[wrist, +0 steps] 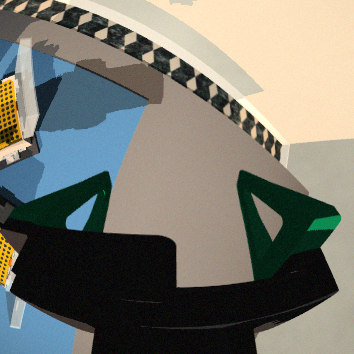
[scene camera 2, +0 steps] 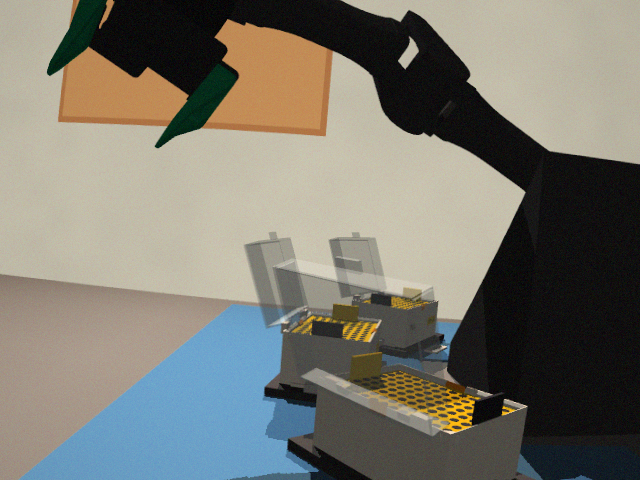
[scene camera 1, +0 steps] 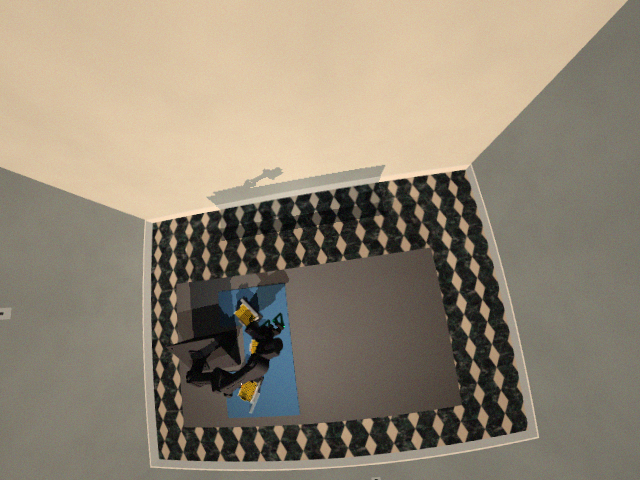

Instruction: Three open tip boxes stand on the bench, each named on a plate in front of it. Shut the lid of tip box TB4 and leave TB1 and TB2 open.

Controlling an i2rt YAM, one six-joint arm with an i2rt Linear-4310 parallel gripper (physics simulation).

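Where they show: gripper, fingertip midpoint: (wrist: 173, 177) (scene camera 2: 104, 106) (scene camera 1: 274, 316); arm's base, origin of the base link: (scene camera 2: 631, 288) (scene camera 1: 199, 360).
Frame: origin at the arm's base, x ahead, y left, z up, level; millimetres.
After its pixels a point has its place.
Note:
Three grey tip boxes with yellow perforated racks stand on the blue mat, their clear lids raised. The nearest box (scene camera 2: 392, 444) (scene camera 1: 245, 314) {y 255, x 256, z -66 mm} (wrist: 9, 112) {y 264, x 276, z -66 mm} has its lid (scene camera 2: 315, 286) {y 300, x 326, z 11 mm} (wrist: 26, 90) {y 288, x 328, z 21 mm} up. The middle box (scene camera 2: 330, 356) (scene camera 1: 253, 346) {y 69, x 305, z -67 mm} (wrist: 5, 257) {y 44, x 363, z -67 mm} is partly hidden by the arm in scene camera 1; its lid (scene camera 2: 273, 281) {y 43, x 406, z -23 mm} stands up. The farthest box (scene camera 2: 413, 322) (scene camera 1: 248, 391) has its lid (scene camera 2: 356, 266) (scene camera 1: 255, 400) up. No name plate is readable, so I cannot tell which is TB4. My gripper (scene camera 1: 273, 323) {y 261, x 497, z 119 mm} (scene camera 2: 103, 110) {y 261, x 497, z 119 mm} (wrist: 173, 177) {y 261, x 497, z 119 mm} is open and empty, high above the mat.
The blue mat (scene camera 1: 284, 387) {y -181, x 471, z -124 mm} (scene camera 2: 170, 403) {y 180, x 462, z -124 mm} lies on the grey-brown bench (scene camera 1: 372, 330) {y 138, x 1003, z -126 mm}. The black arm reaches over the boxes from its dark base (scene camera 2: 578, 310) {y 146, x 114, z -10 mm}, close beside them. An orange board (scene camera 2: 279, 87) hangs on the wall behind in scene camera 2.

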